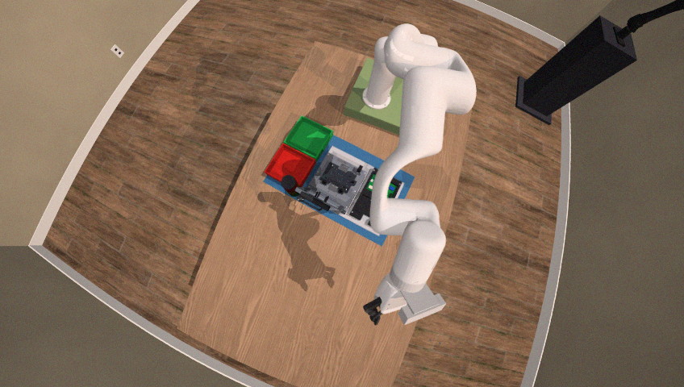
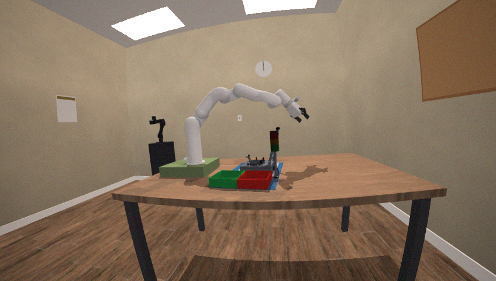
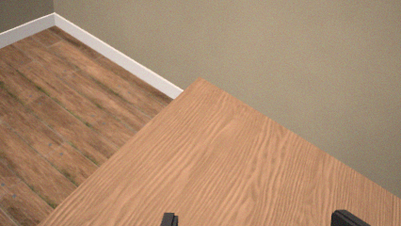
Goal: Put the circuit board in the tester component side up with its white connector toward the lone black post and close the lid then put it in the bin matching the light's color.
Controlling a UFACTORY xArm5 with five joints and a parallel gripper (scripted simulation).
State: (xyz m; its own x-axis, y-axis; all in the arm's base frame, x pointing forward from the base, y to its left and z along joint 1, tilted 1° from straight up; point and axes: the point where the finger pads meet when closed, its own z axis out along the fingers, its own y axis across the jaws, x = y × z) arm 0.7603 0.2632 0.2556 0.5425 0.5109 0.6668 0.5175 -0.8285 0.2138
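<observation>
My hand is 39 cm past the green circuit board, 30 cm above it and 11 cm to the left of it. Also, from my hand: clear lid: 29 cm to the right, 22 cm behind, 14 cm below; then red bin: 48 cm to the right, 32 cm behind, 31 cm below; then green bin: 47 cm to the right, 47 cm behind, 31 cm below.
</observation>
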